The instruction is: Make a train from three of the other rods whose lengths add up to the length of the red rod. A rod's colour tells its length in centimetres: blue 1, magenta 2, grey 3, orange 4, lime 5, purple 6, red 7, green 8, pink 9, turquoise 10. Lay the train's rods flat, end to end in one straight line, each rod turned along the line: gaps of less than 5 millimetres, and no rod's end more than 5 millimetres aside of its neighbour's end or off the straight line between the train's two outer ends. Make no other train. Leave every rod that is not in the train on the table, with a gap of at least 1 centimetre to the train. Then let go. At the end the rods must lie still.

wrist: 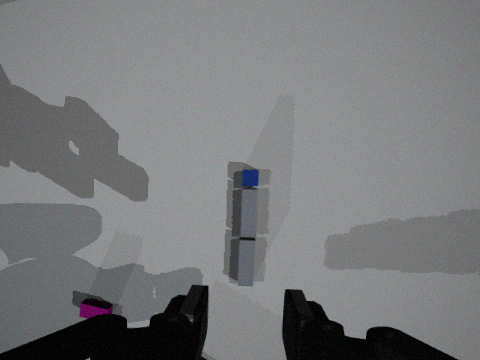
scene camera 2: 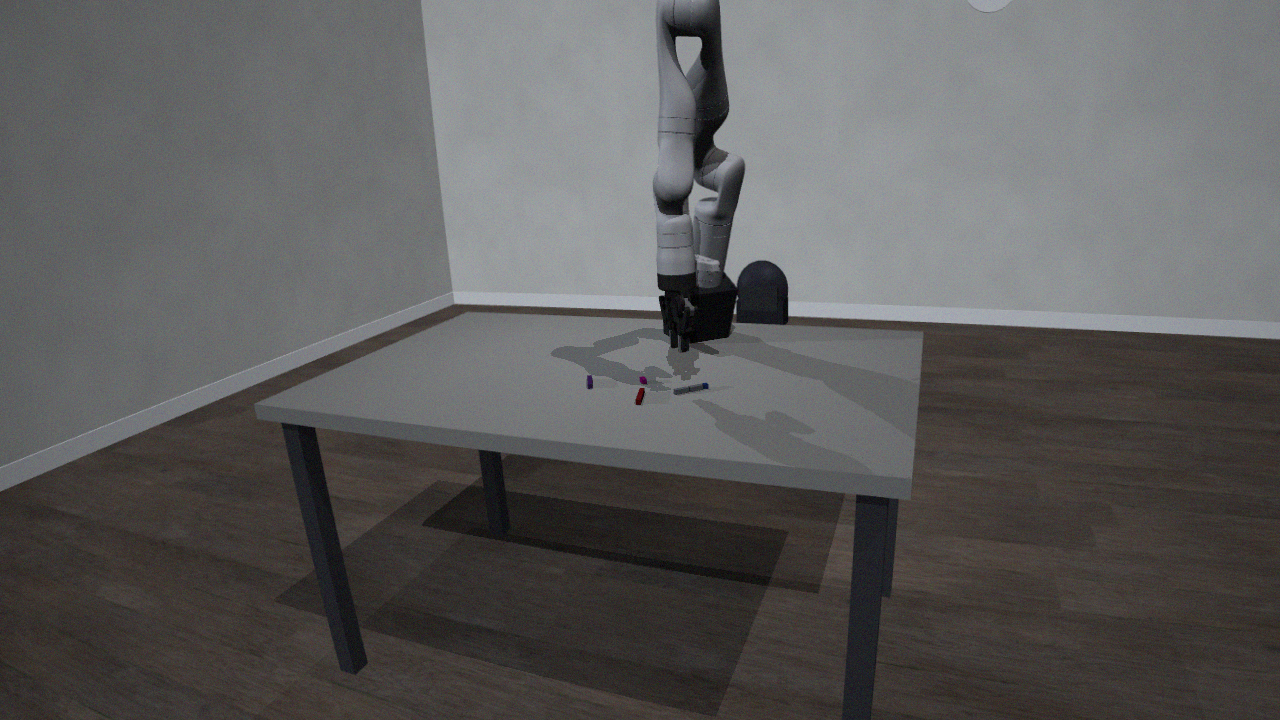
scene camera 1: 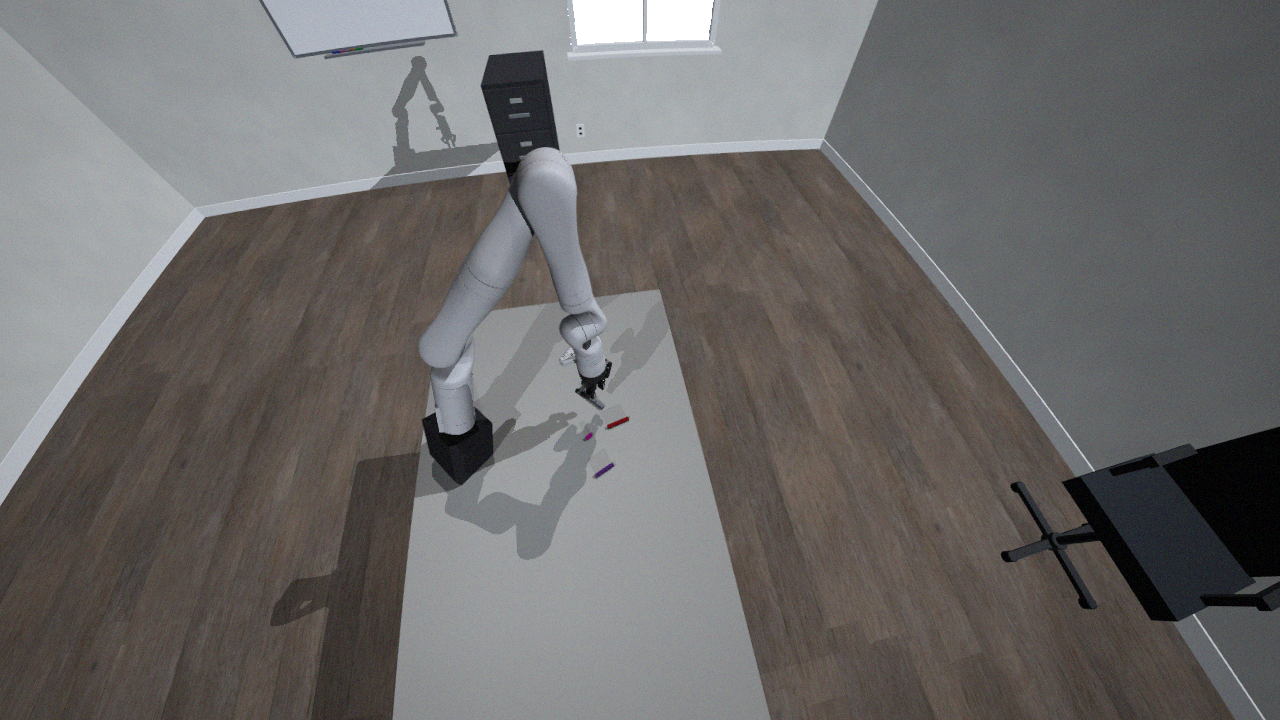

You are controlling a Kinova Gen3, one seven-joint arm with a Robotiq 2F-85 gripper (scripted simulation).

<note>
I see my gripper (scene camera 2: 679, 349).
My gripper also shows in the wrist view (wrist: 245, 309).
</note>
